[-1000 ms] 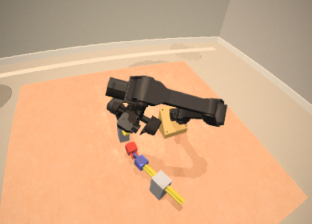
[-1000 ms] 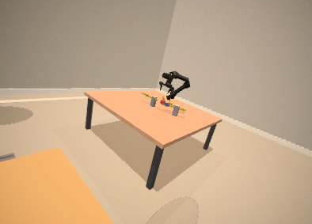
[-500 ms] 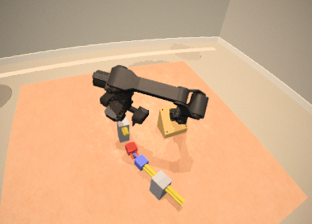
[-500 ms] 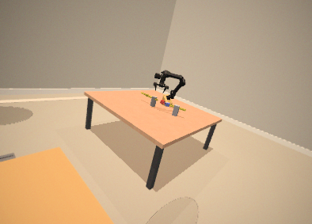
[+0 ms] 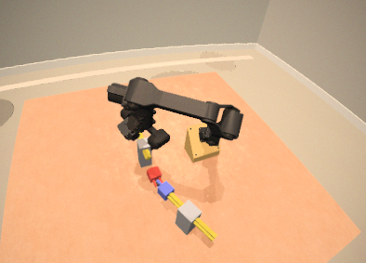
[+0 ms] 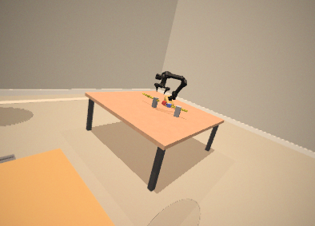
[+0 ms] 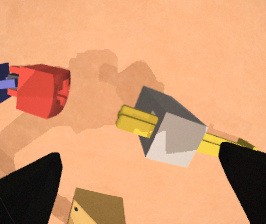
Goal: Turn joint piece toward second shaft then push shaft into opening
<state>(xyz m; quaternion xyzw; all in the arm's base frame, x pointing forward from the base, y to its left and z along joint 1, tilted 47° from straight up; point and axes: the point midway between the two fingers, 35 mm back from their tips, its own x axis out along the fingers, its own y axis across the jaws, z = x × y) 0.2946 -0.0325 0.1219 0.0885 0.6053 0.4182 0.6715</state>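
My gripper tip is 20 mm past the red joint piece, 90 mm to the right of it and 90 mm above it.
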